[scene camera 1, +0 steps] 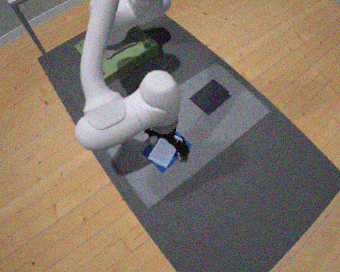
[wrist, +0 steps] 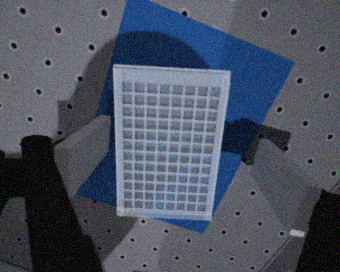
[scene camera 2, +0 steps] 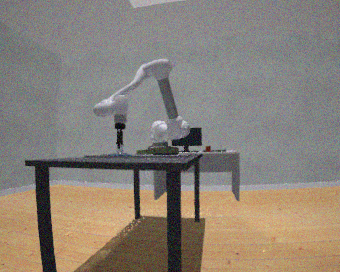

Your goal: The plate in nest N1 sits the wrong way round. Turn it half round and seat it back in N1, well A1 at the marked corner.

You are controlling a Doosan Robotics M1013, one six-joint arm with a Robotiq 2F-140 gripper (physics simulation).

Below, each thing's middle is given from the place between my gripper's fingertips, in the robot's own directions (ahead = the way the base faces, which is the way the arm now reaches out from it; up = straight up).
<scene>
Right now the well plate point(wrist: 169, 122) is 10 mm to the right of my hand and 10 mm behind it. Also, from my hand: blue nest point(wrist: 257, 76) (10 mm below, 10 mm behind); nest N1 point(scene camera 1: 212, 95) (310 mm to the left, 120 mm behind).
</scene>
